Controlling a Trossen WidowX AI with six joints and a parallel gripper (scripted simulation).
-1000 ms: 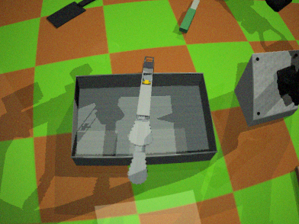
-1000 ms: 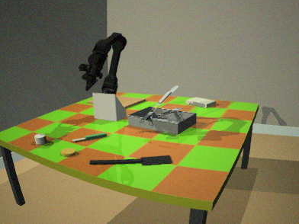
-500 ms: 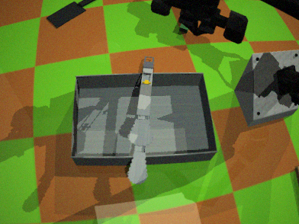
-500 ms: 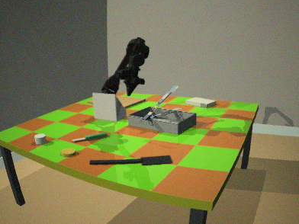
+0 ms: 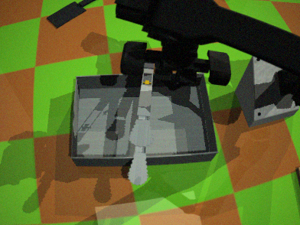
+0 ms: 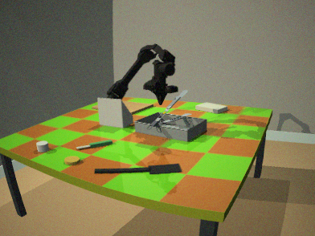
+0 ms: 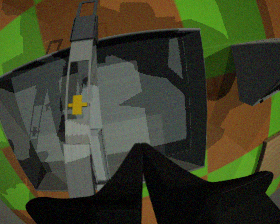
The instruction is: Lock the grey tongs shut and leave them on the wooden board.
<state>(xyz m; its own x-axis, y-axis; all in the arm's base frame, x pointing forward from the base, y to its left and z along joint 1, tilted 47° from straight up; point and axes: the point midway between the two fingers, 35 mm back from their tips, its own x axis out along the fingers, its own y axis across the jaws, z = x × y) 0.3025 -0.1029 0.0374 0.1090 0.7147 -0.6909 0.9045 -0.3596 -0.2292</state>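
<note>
My gripper tip is now 6 cm short of the grey roasting tin, 1 cm to the left of it and 10 cm above it. Round my gripper tip: black spatula: 9 cm ahead, 49 cm to the right, 13 cm below; yellow disc: 21 cm behind, 52 cm to the right, 12 cm below; pale flat board: 18 cm ahead, 47 cm to the left, 12 cm below.
</note>
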